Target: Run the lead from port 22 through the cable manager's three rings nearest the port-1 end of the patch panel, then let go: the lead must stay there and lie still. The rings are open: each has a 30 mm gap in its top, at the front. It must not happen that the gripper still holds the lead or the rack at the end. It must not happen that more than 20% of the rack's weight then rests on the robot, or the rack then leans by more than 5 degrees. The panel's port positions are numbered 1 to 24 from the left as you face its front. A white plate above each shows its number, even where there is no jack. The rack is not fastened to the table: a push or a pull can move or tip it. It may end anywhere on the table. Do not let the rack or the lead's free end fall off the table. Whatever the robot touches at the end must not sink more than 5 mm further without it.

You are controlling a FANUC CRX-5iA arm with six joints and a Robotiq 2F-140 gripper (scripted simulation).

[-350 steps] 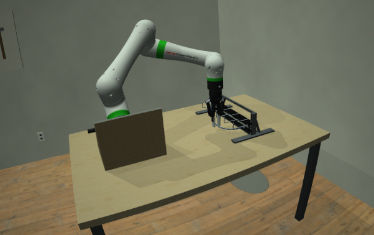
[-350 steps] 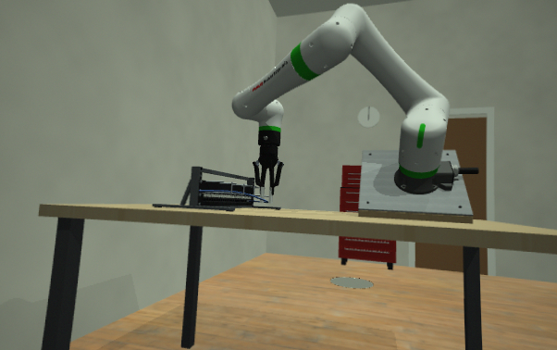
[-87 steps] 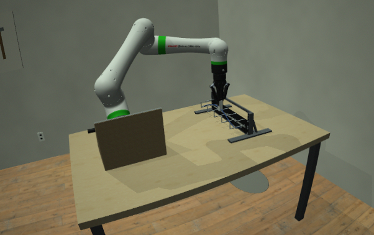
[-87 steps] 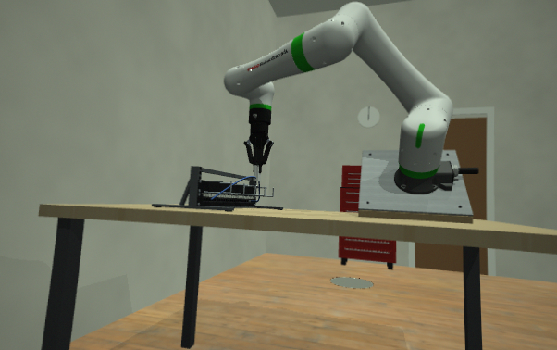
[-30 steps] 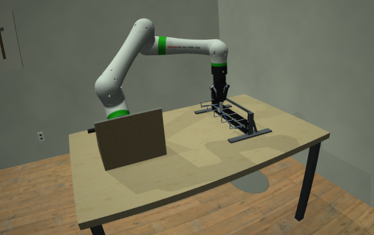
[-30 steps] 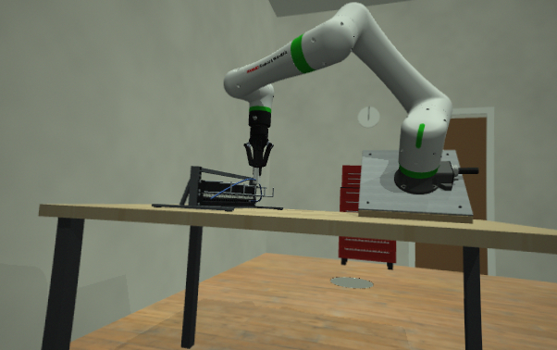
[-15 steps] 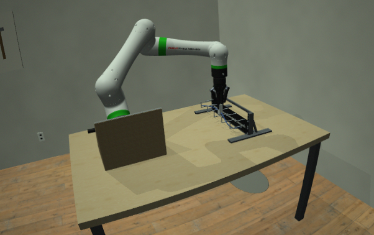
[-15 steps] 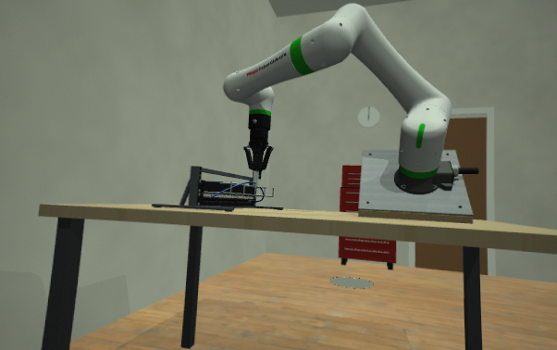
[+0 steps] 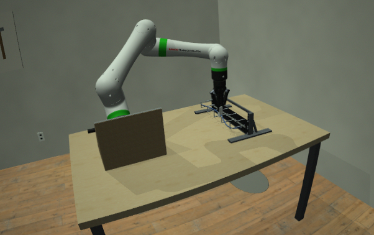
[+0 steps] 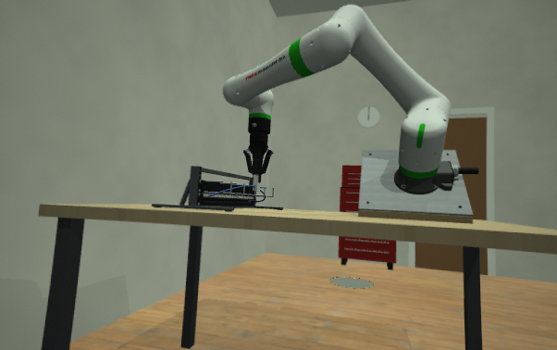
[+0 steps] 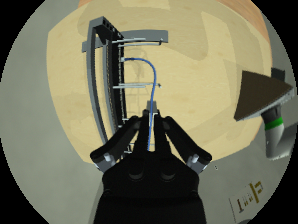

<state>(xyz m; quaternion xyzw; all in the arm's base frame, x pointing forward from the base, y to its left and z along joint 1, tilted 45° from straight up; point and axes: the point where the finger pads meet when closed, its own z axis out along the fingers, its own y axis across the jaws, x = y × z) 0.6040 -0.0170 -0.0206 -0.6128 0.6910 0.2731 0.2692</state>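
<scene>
Now: hand 100 mm short of the black rack, 40 mm to the right of it and 40 mm above it.
</scene>
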